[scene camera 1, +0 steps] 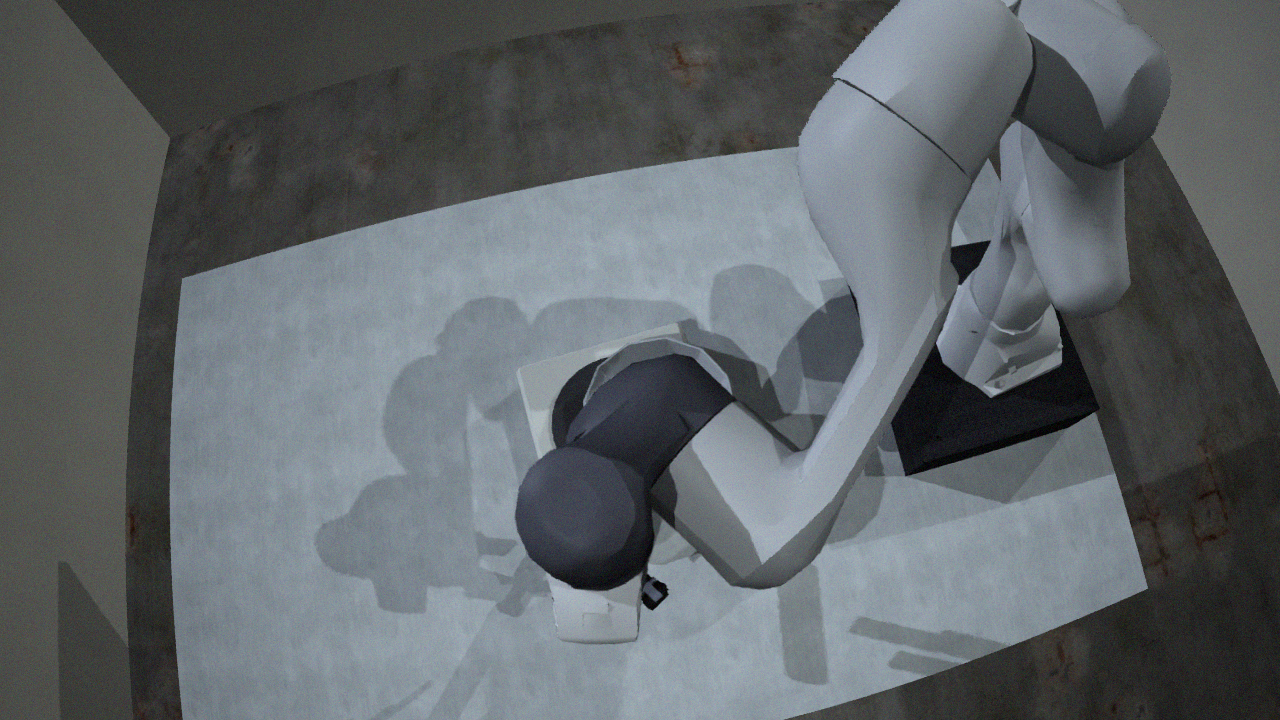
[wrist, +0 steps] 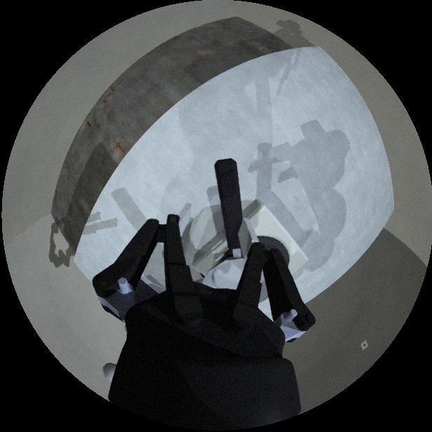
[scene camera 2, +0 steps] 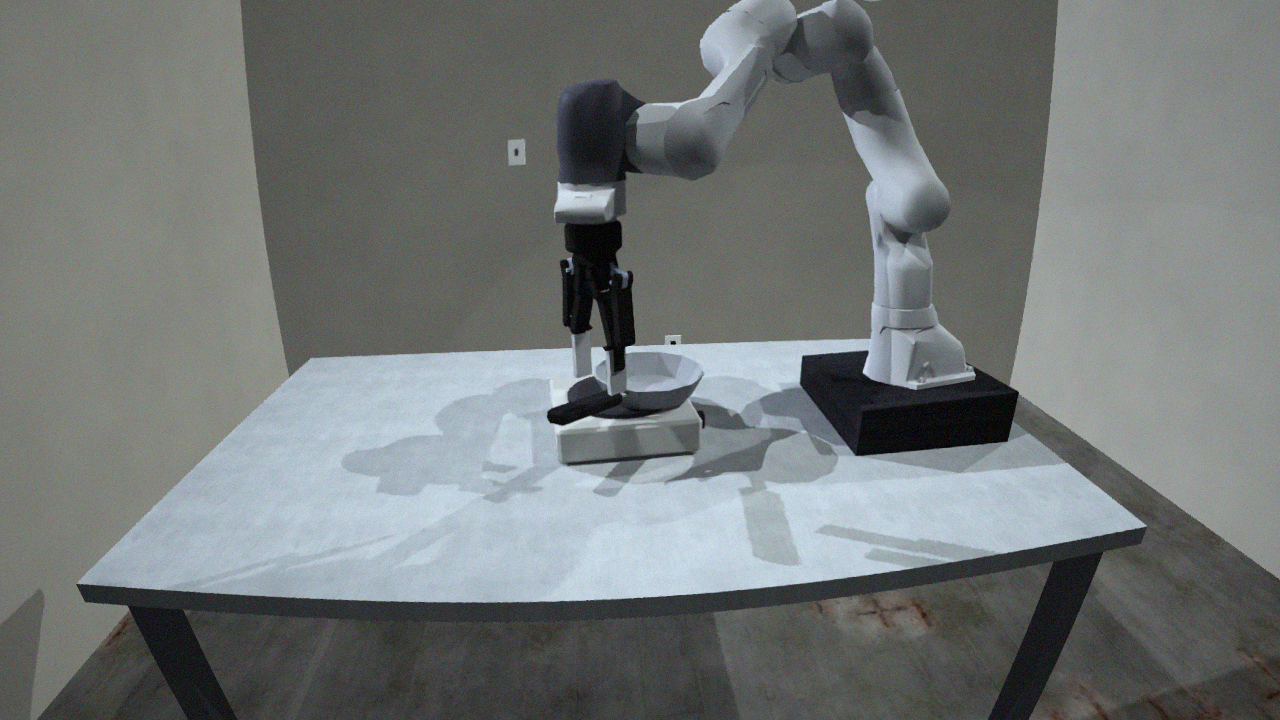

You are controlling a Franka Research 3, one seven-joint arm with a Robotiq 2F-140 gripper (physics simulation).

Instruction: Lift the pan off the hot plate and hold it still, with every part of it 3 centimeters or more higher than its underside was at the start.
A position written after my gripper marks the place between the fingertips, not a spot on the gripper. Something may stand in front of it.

I see my gripper (scene camera 2: 599, 383), a cream hot plate (scene camera 2: 619, 432) and a grey pan (scene camera 2: 655, 380).
The cream hot plate is seen too in scene camera 1 (scene camera 1: 553, 390) and in the wrist view (wrist: 270, 232). The grey pan also shows in scene camera 1 (scene camera 1: 633, 352) and in the wrist view (wrist: 225, 274). My gripper is seen too in the wrist view (wrist: 215, 219).
